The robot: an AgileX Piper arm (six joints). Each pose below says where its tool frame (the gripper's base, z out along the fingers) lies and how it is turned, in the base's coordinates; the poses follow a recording.
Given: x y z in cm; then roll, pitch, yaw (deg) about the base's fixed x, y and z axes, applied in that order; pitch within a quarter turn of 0, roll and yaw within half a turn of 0.
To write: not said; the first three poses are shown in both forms.
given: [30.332, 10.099, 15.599, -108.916, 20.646, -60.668]
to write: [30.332, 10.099, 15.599, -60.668, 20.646, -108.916]
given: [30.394, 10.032, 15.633, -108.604, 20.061, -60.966]
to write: [30.394, 10.032, 15.633, -60.966, 20.061, -108.604]
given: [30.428, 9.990, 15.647, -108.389, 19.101, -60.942]
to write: [30.428, 9.990, 15.647, -60.942, 19.101, -108.389]
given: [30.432, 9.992, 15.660, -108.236, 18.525, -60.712]
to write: [30.432, 9.992, 15.660, -60.712, 18.525, -108.236]
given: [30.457, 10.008, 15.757, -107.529, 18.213, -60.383]
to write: [30.457, 10.008, 15.757, -60.383, 18.213, -107.529]
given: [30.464, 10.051, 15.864, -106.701, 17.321, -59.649]
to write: [30.464, 10.051, 15.864, -59.649, 17.321, -106.701]
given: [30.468, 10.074, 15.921, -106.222, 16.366, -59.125]
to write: [30.468, 10.074, 15.921, -59.125, 16.366, -106.222]
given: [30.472, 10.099, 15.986, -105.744, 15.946, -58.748]
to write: [30.472, 10.099, 15.986, -58.748, 15.946, -105.744]
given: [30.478, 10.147, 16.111, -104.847, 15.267, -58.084]
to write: [30.478, 10.147, 16.111, -58.084, 15.267, -104.847]
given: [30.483, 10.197, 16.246, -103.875, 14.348, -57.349]
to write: [30.483, 10.197, 16.246, -57.349, 14.348, -103.875]
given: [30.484, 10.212, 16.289, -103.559, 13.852, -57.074]
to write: [30.484, 10.212, 16.289, -57.074, 13.852, -103.559]
